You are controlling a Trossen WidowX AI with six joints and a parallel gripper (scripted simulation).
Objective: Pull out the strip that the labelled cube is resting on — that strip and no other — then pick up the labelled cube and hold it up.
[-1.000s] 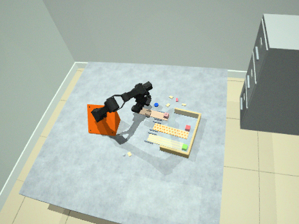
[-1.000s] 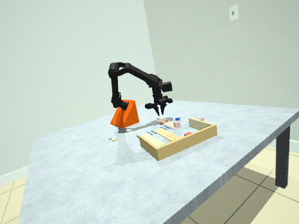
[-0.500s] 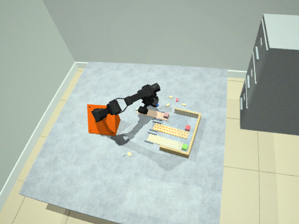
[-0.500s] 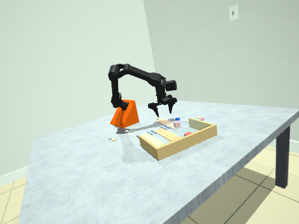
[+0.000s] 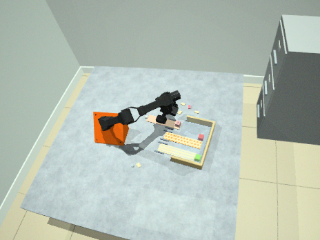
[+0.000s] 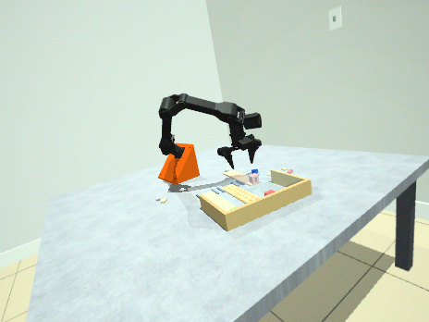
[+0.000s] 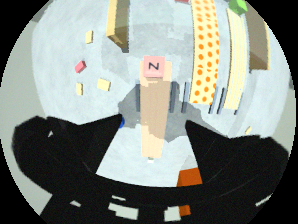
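My gripper tip is 90 mm to the right of the blue disc, 60 mm above it and 20 mm past it.
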